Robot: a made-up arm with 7 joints.
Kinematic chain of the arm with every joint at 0, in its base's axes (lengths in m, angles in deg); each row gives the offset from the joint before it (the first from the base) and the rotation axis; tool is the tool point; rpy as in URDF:
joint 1: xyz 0 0 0.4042 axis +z
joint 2: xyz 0 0 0 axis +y
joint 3: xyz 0 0 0.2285 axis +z
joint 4: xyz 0.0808 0 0 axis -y
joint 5: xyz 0.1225 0 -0.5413 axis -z
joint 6: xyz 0 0 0 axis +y
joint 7: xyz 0.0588 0 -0.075 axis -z
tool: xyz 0 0 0 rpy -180 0 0
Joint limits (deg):
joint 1: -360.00..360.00
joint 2: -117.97..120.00
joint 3: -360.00..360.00
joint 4: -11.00..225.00
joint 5: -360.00..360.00
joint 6: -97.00..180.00
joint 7: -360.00..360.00
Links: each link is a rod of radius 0.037 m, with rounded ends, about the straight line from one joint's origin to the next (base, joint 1, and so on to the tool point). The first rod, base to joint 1, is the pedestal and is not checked.
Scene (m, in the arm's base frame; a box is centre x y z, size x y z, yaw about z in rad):
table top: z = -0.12
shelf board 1: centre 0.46 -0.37 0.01 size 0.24 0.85 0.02 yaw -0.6
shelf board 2: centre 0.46 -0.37 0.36 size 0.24 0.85 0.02 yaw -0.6
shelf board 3: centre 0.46 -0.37 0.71 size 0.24 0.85 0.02 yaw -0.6
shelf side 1: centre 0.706 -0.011 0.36 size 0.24 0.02 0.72 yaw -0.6
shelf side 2: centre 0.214 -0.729 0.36 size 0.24 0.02 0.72 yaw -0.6
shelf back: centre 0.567 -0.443 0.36 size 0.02 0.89 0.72 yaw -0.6
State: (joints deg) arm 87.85 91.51 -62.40 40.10 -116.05 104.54 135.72
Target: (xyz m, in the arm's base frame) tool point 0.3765 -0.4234 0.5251
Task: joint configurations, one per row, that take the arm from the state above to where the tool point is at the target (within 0.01 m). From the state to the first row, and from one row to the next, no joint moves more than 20 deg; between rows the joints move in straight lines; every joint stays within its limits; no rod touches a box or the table.
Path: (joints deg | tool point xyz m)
1: 70.94 87.46 -62.61 31.58 -127.85 108.91 134.12 | 0.4258 -0.3143 0.2153
2: 54.03 83.42 -62.83 23.07 -139.66 113.27 132.51 | 0.2524 -0.4253 0.2145
3: 37.13 79.37 -63.04 14.55 -151.46 117.64 130.91 | 0.0557 -0.4522 0.2085
4: 20.22 75.32 -63.25 6.03 -163.27 122.01 129.31 | -0.1257 -0.3932 0.1996
5: 3.31 71.28 -63.46 -2.48 -175.07 126.38 127.70 | -0.2555 -0.2644 0.1908
6: -13.60 67.23 -63.68 -11.00 -186.88 130.74 126.10 | -0.3080 -0.0968 0.1850
7: 0.80 71.33 -81.38 -6.53 -181.35 121.97 123.30 | -0.3108 -0.2353 0.2587
8: 15.20 75.43 -99.08 -2.06 -175.83 113.20 120.49 | -0.2632 -0.3515 0.3659
9: 29.59 79.53 -116.79 2.40 -170.30 104.43 117.69 | -0.1818 -0.4174 0.4939
10: 43.99 83.63 -134.49 6.87 -164.78 95.66 114.89 | -0.0975 -0.4210 0.6259
11: 48.36 87.08 -120.91 16.44 -148.35 96.39 121.83 | 0.0630 -0.4539 0.6477
12: 52.72 90.52 -107.32 26.01 -131.93 97.12 128.78 | 0.2298 -0.4545 0.6128
13: 57.09 93.97 -93.74 35.58 -115.50 97.84 135.72 | 0.3765 -0.4234 0.5251

